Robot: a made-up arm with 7 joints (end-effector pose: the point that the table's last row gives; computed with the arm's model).
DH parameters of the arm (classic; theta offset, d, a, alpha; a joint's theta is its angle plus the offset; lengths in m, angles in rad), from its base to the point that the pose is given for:
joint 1: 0 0.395 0 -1.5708
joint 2: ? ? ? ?
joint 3: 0 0.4 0.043 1.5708
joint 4: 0 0 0.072 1.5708
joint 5: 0 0.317 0 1.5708
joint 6: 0 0 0.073 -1.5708
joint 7: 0 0.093 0 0
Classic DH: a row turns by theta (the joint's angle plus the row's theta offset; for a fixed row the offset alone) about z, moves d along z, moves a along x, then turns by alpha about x.
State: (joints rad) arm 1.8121 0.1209 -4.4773 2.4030 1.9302 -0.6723 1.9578
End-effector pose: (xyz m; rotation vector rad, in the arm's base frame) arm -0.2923 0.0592 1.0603 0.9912 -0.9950 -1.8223
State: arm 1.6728 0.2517 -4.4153 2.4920 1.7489 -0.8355 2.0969
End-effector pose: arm -0.2458 0.1989 1.0500 0.6801 -1.3584 -1.8575
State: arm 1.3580 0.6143 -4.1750 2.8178 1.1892 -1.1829 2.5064
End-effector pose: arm 0.0255 0.4760 0.9273 -0.7002 -1.8782 -1.6560
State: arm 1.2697 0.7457 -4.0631 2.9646 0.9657 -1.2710 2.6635
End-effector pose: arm 0.1399 0.5246 0.8389 -1.2849 -1.8568 -1.4611
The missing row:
joint 2: 0 0 0 1.5708
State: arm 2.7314 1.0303 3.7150 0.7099 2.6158 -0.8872 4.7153
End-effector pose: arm 0.0264 0.0691 0.6580 1.9523 -1.4384 1.6319
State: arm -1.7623 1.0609 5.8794 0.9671 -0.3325 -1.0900 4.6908
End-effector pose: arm -0.2140 -0.4836 0.2560 2.2090 0.1425 -0.3842
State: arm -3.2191 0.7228 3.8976 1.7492 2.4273 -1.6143 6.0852
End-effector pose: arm -0.1015 0.1566 0.8907 -0.5705 1.8660 -1.1301
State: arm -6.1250 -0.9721 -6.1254 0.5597 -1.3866 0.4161 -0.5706
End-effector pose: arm 0.1088 0.0998 0.7092 0.9494 1.3787 0.6534
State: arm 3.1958 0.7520 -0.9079 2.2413 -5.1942 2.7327 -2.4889
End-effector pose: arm -0.5602 0.0963 0.6717 2.1486 -1.0514 1.3528
